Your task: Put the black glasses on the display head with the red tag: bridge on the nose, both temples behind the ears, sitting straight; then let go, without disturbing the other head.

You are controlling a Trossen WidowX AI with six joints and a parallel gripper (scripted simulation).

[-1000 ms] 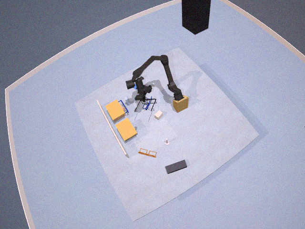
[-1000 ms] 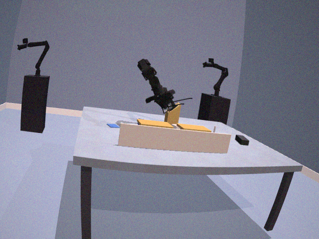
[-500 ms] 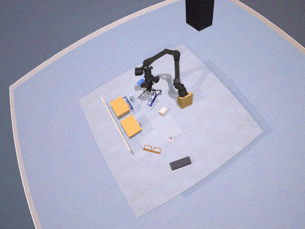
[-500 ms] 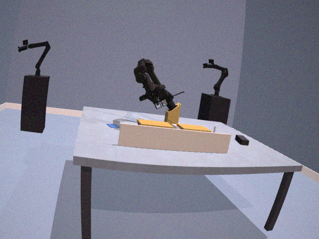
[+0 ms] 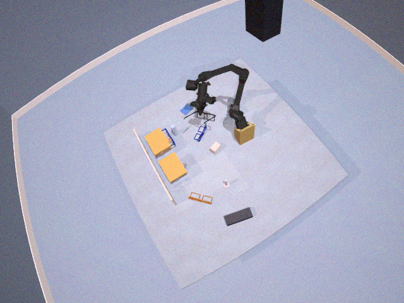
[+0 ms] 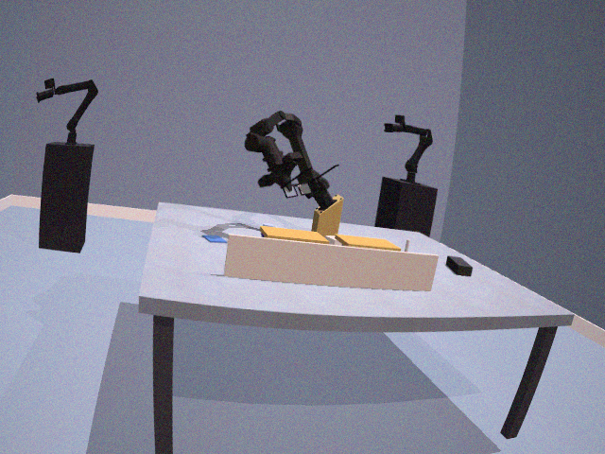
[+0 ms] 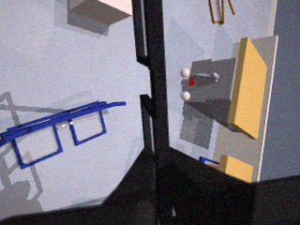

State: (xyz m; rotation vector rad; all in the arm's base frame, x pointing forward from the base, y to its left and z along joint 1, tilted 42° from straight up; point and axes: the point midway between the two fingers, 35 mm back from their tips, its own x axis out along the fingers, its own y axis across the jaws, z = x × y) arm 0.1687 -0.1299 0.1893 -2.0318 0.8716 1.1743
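The white cube lies 20 mm ahead of my gripper tip, 170 mm to the left of it and 160 mm below it. From my gripper tip the other things lie so: blue card (230 mm to the right, 180 mm below); then beige board (420 mm ahead, 30 mm to the left, 130 mm below); then display head (290 mm ahead, 70 mm to the right, 130 mm below).
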